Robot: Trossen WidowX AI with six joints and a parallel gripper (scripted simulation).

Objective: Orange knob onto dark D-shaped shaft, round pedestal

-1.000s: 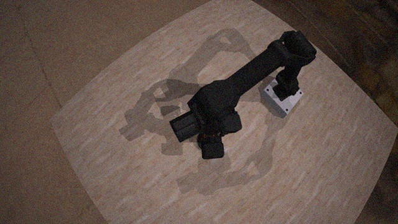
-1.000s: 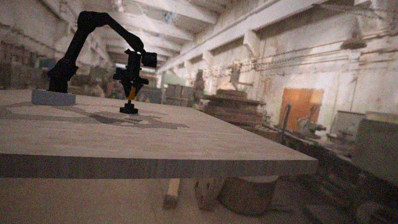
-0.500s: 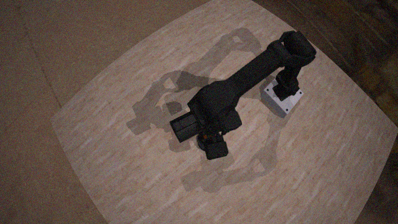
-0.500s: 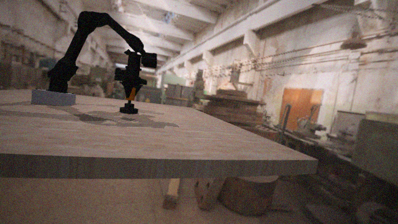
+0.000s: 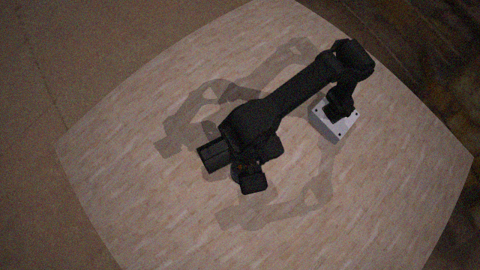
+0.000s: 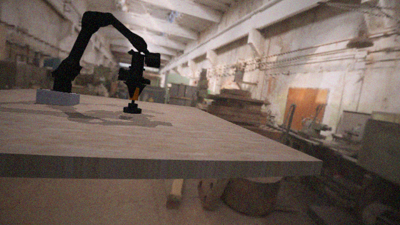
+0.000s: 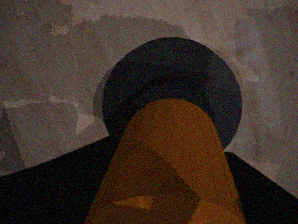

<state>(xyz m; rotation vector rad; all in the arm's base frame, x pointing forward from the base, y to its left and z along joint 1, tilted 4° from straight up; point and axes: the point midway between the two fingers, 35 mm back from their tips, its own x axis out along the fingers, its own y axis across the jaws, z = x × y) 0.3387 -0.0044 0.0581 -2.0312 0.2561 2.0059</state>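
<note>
Now: the orange knob 20 mm above my gripper tip. Round my gripper tip: dark pedestal (40 mm below).
</note>
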